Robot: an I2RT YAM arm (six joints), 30 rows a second.
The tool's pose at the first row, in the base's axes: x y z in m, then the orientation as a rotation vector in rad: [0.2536, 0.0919, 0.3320, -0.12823, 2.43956, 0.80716]
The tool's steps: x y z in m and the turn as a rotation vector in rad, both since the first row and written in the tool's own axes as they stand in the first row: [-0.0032, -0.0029, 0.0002, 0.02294, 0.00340, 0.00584]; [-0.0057, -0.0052, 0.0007, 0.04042, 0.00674, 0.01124]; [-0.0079, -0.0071, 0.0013, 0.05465, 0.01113, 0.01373]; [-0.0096, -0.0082, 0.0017, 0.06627, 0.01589, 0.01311]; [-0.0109, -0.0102, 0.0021, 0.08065, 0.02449, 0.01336]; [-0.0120, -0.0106, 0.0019, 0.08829, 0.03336, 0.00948]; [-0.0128, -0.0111, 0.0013, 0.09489, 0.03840, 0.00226]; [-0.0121, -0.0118, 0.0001, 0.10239, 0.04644, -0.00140]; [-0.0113, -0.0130, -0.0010, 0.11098, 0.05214, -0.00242]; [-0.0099, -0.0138, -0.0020, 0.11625, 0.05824, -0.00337]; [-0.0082, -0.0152, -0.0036, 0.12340, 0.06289, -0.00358]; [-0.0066, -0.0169, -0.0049, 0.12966, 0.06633, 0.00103]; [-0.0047, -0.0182, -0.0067, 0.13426, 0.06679, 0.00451]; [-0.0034, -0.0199, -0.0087, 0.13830, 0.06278, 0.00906]
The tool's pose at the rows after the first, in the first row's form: [0.2571, 0.0894, 0.3321, -0.11395, 2.45265, 0.78185]; [0.2600, 0.0876, 0.3319, -0.10221, 2.46338, 0.76296]; [0.2627, 0.0862, 0.3317, -0.09566, 2.47310, 0.74687]; [0.2646, 0.0854, 0.3318, -0.09403, 2.48142, 0.73265]; [0.2664, 0.0839, 0.3312, -0.09192, 2.49443, 0.71569]; [0.2673, 0.0834, 0.3317, -0.09753, 2.50435, 0.70531]; [0.2678, 0.0826, 0.3323, -0.10598, 2.50943, 0.69439]; [0.2668, 0.0814, 0.3323, -0.11105, 2.51848, 0.68411]; [0.2659, 0.0798, 0.3320, -0.11146, 2.52633, 0.67334]; [0.2645, 0.0787, 0.3315, -0.11324, 2.53350, 0.66679]; [0.2626, 0.0768, 0.3309, -0.11275, 2.54006, 0.65805]; [0.2611, 0.0748, 0.3300, -0.10617, 2.54645, 0.65239]; [0.2590, 0.0728, 0.3295, -0.10032, 2.54921, 0.64810]; [0.2574, 0.0704, 0.3292, -0.09145, 2.54783, 0.64463]
